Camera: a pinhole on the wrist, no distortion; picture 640 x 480 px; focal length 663.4 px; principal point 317.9 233.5 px. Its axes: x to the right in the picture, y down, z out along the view. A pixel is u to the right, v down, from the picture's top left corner.
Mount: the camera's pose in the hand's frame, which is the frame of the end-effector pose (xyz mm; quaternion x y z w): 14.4 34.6 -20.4 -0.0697 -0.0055 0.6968 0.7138
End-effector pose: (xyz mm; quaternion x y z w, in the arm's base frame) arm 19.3 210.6 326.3 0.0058 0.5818 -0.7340 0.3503
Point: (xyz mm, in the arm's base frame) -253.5 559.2 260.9
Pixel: behind the camera
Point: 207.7 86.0 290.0
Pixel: 588.6 423.8
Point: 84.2 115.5 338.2
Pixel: 238.4 262.3
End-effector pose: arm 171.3 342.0 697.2 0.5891 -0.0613 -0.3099 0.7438
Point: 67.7 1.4 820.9
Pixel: 258.8 73.4
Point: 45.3 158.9 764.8
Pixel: 142.2 255.2
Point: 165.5 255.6 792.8
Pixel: 472.6 163.5
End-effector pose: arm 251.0 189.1 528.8 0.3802 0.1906 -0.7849 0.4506
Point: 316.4 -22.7 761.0
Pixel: 571.7 381.4
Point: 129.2 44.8 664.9
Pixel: 101.7 159.1
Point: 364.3 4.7 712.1
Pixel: outside the picture
